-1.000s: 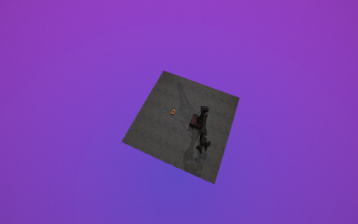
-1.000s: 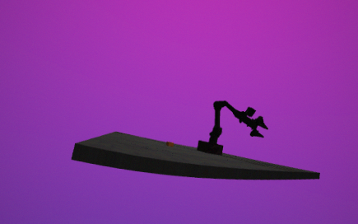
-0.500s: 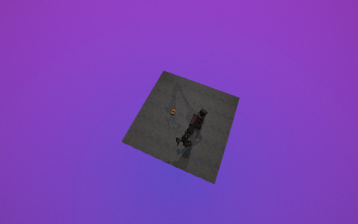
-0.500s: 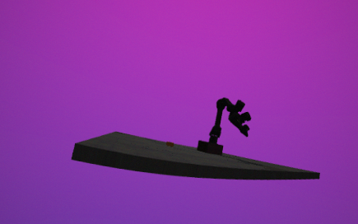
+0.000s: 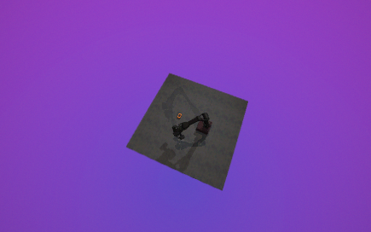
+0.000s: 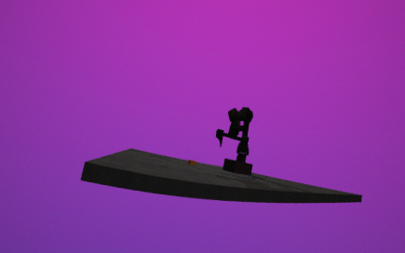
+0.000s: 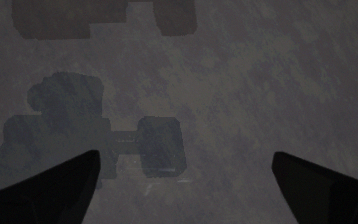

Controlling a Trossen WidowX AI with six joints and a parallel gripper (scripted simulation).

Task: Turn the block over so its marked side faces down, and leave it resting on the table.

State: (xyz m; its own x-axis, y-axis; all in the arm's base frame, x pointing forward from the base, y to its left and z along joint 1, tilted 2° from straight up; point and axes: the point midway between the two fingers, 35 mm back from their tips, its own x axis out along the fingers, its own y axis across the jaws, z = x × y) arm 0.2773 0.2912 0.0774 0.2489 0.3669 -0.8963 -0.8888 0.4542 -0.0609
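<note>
My gripper tip is now 110 mm short of the orange block, 300 mm to the left of it and 110 mm above it.
</note>
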